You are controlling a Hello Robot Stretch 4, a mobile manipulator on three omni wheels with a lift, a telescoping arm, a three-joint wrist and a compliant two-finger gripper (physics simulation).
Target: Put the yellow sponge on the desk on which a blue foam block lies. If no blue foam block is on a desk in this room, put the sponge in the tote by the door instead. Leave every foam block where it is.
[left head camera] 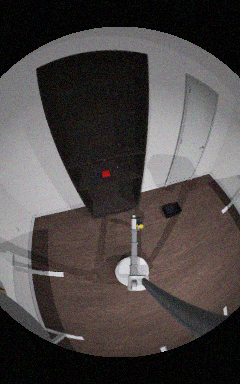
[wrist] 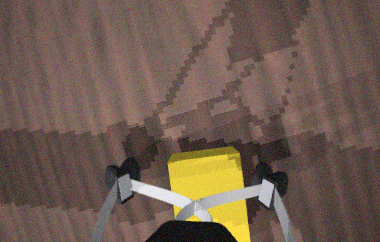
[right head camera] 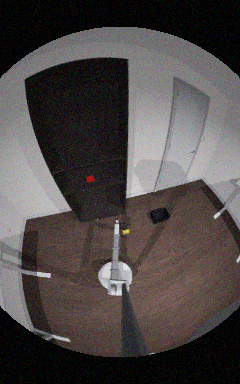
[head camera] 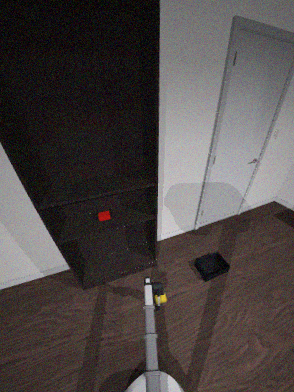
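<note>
The yellow sponge (head camera: 161,299) (left head camera: 140,226) (right head camera: 125,232) (wrist: 209,175) lies on the wood floor below my gripper. My gripper (wrist: 195,174) is open, with one finger on each side of the sponge in the wrist view and gaps between fingers and sponge. The sponge's near end is hidden by the gripper body. The black tote (head camera: 216,273) (left head camera: 173,215) (right head camera: 161,220) stands on the floor near the door (head camera: 244,115) (left head camera: 196,130) (right head camera: 184,135). A red block (head camera: 104,216) (left head camera: 106,174) (right head camera: 90,178) lies in the dark shelf unit (head camera: 156,220). No desk with a blue block shows.
The tall dark shelf unit stands against the wall beyond the arm (head camera: 151,327) (left head camera: 134,244) (right head camera: 115,245). White bars (left head camera: 49,274) (right head camera: 38,274) show at the left edge of the floor, and another white bar (left head camera: 231,202) (right head camera: 226,206) at the right. The room is dim.
</note>
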